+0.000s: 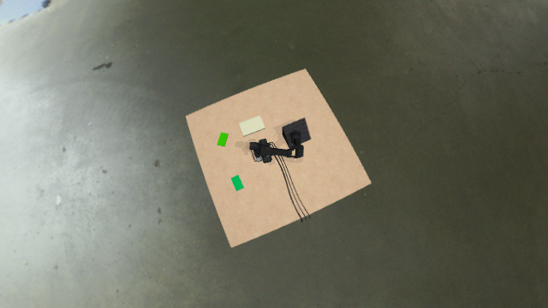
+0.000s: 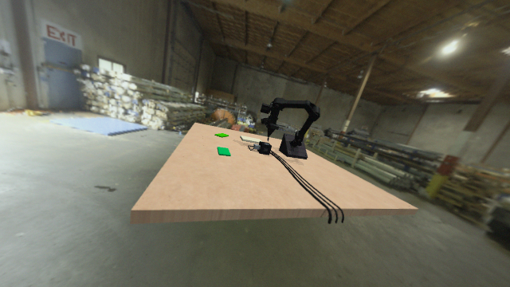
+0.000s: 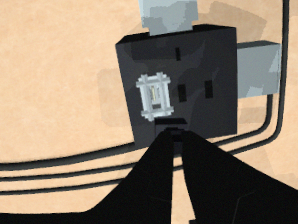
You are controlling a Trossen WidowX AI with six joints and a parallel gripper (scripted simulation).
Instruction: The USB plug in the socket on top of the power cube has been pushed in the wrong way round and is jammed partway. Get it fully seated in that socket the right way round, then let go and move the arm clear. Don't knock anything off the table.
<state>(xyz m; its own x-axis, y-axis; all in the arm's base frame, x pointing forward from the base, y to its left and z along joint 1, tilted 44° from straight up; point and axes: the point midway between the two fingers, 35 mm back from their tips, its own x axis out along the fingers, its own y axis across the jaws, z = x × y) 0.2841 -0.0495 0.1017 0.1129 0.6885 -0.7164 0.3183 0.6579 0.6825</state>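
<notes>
Right now my gripper tip is 2 cm above the USB plug. Also, from my gripper tip: cream card: 4 cm behind, 33 cm to the right, 12 cm below; then USB socket: 1 cm to the left, 6 cm below.
</notes>
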